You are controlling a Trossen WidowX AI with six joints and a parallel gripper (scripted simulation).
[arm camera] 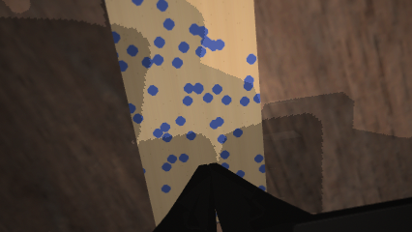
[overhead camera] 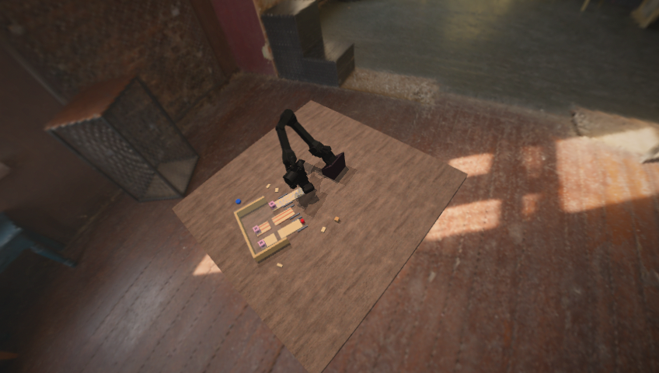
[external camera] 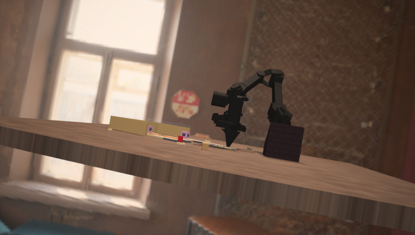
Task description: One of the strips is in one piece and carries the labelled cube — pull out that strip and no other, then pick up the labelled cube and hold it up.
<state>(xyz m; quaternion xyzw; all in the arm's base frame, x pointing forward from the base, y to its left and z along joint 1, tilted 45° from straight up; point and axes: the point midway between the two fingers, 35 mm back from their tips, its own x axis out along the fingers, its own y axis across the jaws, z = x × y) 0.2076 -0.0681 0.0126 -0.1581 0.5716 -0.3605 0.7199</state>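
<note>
Now: gripper tip 10 cm short of the blue-dotted strip and 3 cm to the left of it. Round my gripper tip: plain strip (24 cm ahead, 11 cm to the left); then red-striped strip (21 cm ahead, 3 cm to the left); then red cylinder (17 cm ahead, 14 cm to the left, 1 cm above).
</note>
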